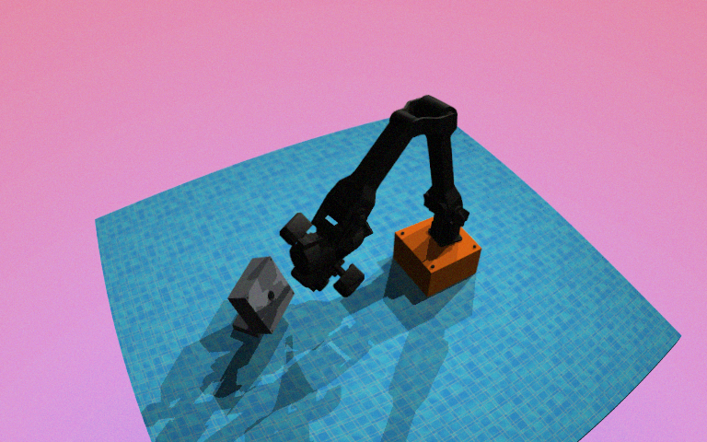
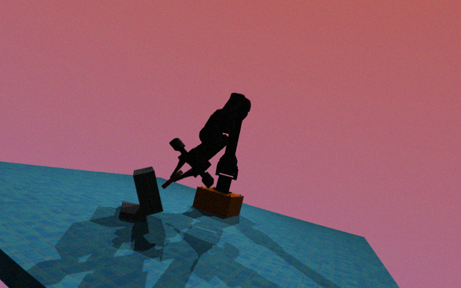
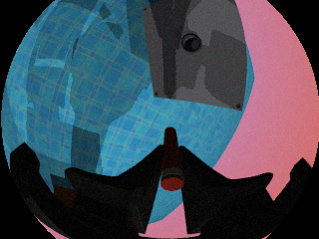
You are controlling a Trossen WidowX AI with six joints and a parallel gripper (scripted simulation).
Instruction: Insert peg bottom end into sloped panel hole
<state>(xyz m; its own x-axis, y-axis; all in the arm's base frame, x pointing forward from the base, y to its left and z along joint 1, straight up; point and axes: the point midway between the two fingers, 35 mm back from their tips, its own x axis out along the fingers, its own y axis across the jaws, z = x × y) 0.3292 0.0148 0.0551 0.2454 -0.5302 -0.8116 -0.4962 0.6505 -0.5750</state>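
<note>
My gripper tip is now 11 cm short of the grey sloped panel, 3 cm above it and 2 cm to the right of it. From my gripper tip the other things lie so: red round peg: 1 cm to the left, 1 cm above.
</note>
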